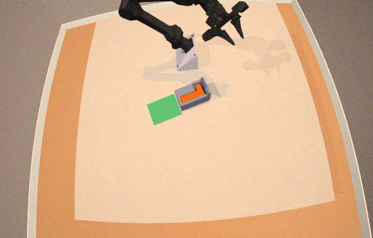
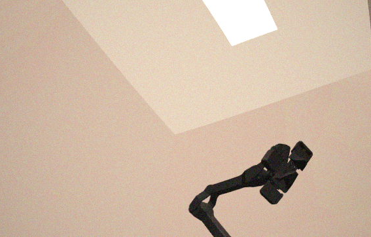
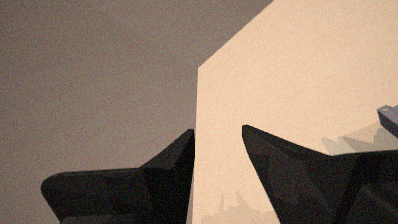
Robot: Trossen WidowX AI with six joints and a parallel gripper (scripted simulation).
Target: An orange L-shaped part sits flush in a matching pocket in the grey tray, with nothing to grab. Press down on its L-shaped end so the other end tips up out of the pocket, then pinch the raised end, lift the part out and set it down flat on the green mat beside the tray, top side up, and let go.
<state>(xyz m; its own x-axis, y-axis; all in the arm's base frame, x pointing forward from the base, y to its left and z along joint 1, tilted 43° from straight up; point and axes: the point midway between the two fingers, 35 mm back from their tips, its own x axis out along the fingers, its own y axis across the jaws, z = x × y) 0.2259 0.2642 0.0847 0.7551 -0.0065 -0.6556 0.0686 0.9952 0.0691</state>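
Right now the orange L-shaped part is 30 mm ahead of my gripper tip, 170 mm to the right of it and 290 mm below it. Also, from my gripper tip: green mat 60 mm ahead, 340 mm to the right, 350 mm below.
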